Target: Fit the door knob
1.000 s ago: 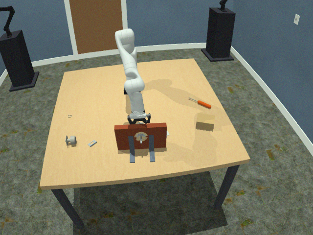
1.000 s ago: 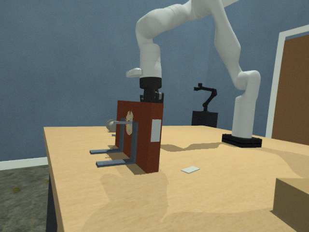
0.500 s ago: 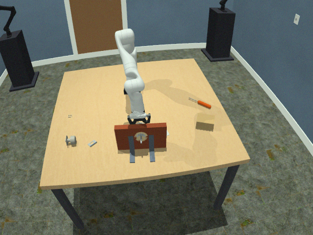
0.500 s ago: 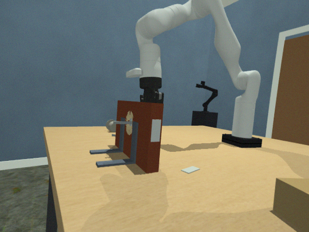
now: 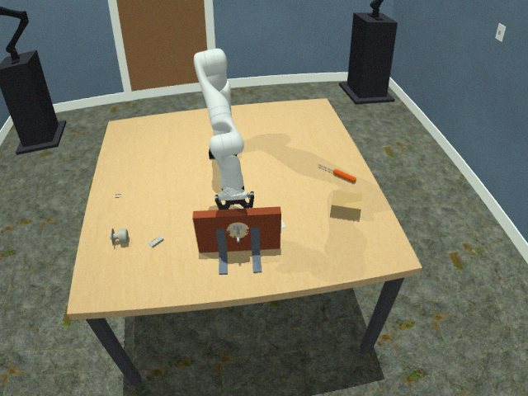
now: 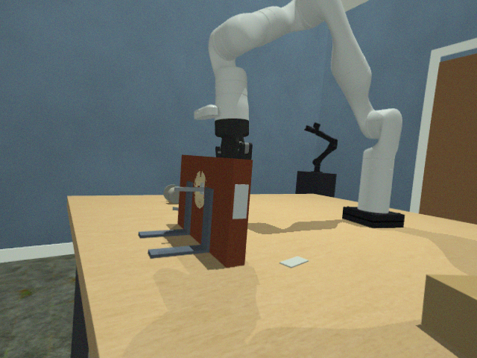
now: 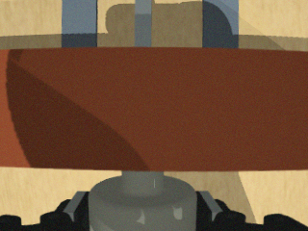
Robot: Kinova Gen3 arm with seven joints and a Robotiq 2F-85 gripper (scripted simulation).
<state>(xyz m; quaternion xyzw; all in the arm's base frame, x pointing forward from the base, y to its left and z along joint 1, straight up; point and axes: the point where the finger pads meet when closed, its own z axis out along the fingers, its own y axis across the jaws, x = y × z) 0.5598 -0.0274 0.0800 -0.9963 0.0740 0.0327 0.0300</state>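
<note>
My gripper is now 40 mm short of the door knob and 10 mm above it. From my hand the other things lie so: tan box 40 mm behind, 450 mm to the left, 90 mm below; wooden slab 60 mm ahead, 10 mm to the right, 20 mm below.
</note>
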